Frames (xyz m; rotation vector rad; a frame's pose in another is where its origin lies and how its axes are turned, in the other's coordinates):
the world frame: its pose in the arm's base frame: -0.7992 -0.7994 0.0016 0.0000 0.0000 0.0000
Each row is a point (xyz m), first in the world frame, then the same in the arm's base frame.
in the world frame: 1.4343 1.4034 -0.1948
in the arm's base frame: 0.6351 0.6040 -0.1932
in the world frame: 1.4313 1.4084 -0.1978
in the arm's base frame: 0.6321 0.6090 -0.1962
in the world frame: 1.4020 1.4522 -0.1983
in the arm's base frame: 0.6028 0.6528 -0.1967
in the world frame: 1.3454 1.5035 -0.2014
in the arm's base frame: 0.5462 0.7041 -0.1998
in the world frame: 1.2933 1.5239 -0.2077
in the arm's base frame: 0.4941 0.7245 -0.2061
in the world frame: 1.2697 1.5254 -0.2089
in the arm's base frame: 0.4705 0.7260 -0.2073
